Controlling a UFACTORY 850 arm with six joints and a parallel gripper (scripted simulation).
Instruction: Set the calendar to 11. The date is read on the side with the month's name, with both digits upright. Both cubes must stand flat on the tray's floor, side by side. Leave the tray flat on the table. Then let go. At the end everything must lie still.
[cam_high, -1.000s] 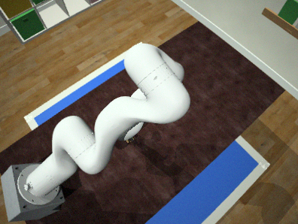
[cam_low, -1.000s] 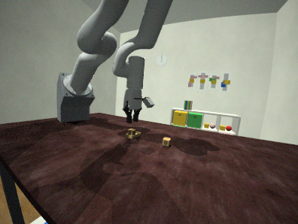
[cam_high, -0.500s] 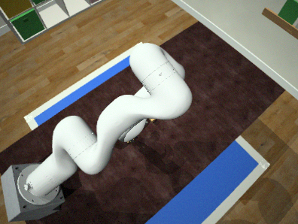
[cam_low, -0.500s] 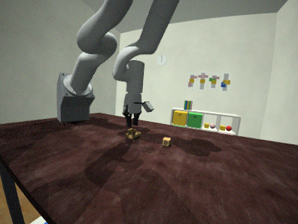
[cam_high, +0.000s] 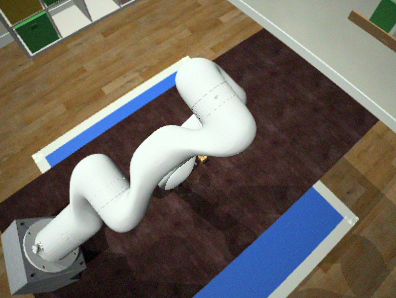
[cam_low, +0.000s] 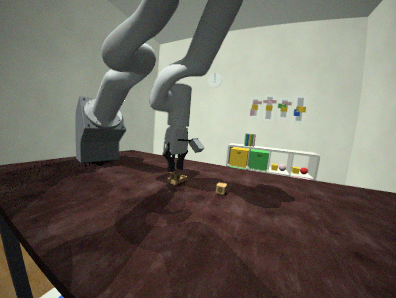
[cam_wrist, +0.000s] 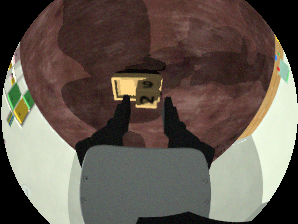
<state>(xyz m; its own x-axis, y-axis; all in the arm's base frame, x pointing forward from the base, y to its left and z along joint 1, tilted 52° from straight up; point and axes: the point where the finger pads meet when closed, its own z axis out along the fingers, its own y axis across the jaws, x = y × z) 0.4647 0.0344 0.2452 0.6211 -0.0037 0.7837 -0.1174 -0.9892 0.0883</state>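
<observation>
Now: hand 2 cm to the right of the wooden tray and 6 cm above it. From my hand the other things lie so: cube (19 cm ahead, 5 cm below).
</observation>
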